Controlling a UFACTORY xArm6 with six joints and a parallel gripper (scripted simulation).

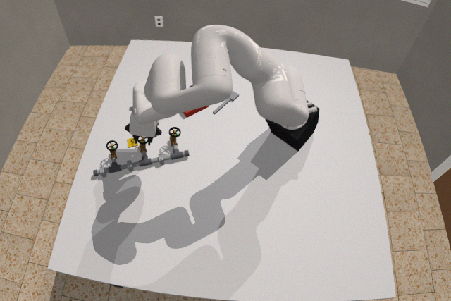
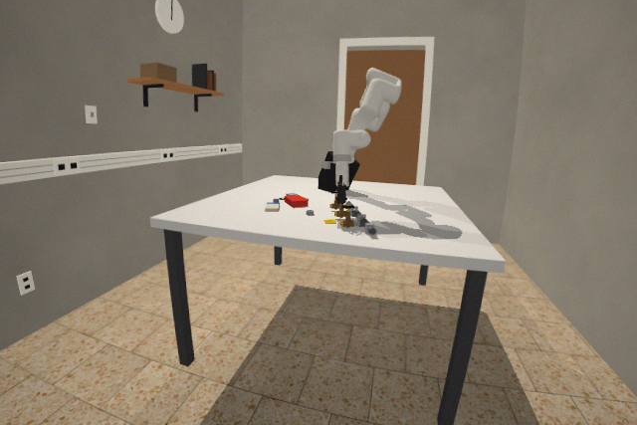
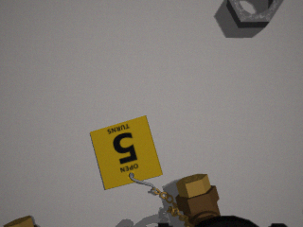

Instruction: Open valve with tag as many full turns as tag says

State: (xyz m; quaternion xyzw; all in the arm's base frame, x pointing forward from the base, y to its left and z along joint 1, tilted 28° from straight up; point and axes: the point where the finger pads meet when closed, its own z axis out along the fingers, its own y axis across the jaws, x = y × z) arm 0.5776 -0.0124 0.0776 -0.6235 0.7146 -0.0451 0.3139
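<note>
Now: hand 6 cm short of the yellow tag, 3 cm to the left of it and 8 cm above it. From my hand the other things lie so: red box 20 cm behind, 23 cm to the right, 7 cm below; grey nut 3 cm behind, 14 cm to the right, 8 cm below; blue block 8 cm behind, 32 cm to the right, 8 cm below.
</note>
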